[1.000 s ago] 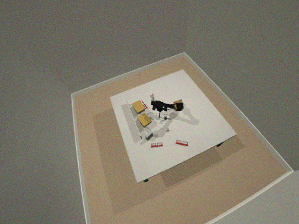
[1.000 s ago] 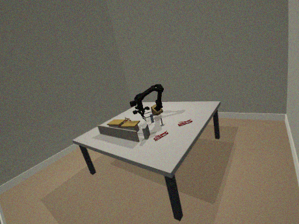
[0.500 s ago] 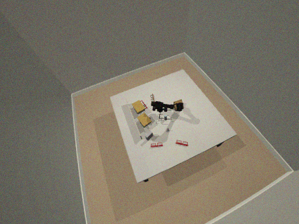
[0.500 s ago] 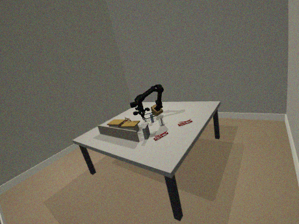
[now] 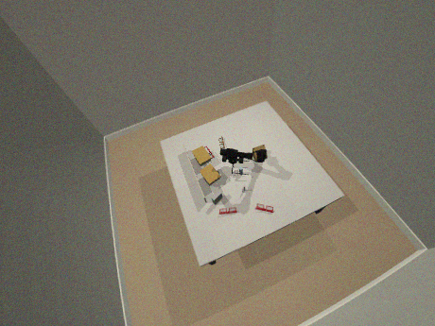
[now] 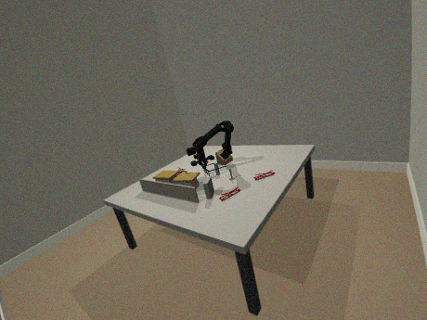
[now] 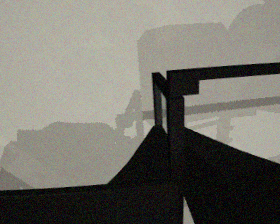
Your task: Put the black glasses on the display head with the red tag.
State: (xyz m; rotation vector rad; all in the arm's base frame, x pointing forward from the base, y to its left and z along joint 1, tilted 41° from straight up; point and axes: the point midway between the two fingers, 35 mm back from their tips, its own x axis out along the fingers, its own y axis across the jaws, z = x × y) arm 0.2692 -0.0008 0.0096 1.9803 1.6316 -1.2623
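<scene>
The pale blue piece is 40 mm behind my gripper tip, 100 mm to the left of it and 10 mm above it. From my gripper tip the other things lie so: grey block: 240 mm ahead, 270 mm to the left, 10 mm above; upright post: 10 mm behind, 260 mm to the left, 20 mm below; long base: 360 mm ahead, 40 mm to the right, 10 mm above.
</scene>
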